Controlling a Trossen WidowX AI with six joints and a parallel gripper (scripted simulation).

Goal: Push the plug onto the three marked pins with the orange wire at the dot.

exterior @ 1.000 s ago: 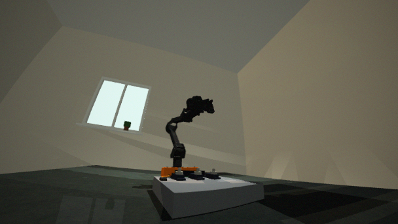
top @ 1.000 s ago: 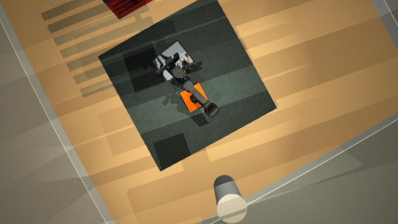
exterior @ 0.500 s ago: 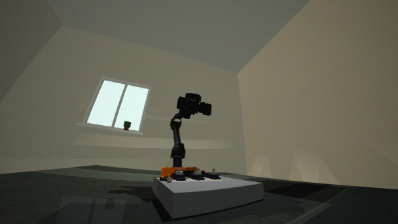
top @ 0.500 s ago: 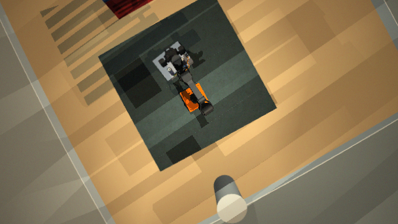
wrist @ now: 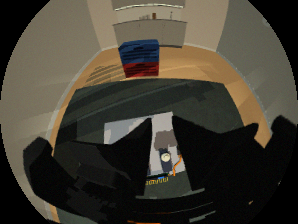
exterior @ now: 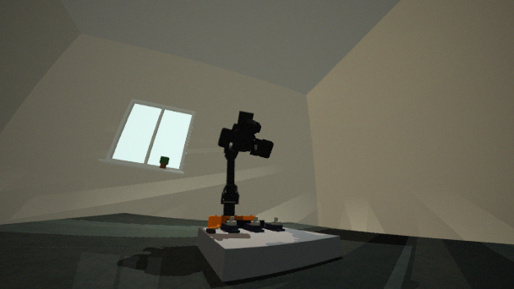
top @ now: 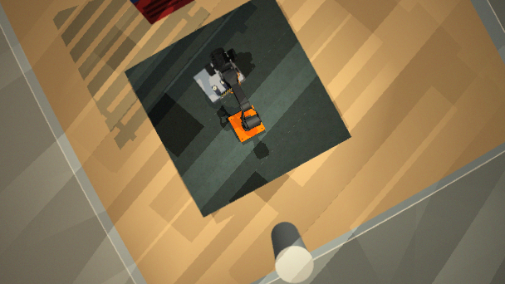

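The blue band is 200 mm below my gripper tip and 110 mm behind it. The rest, counted from my gripper tip: grey printed holder (250 mm below, 50 mm to the left, 50 mm ahead).
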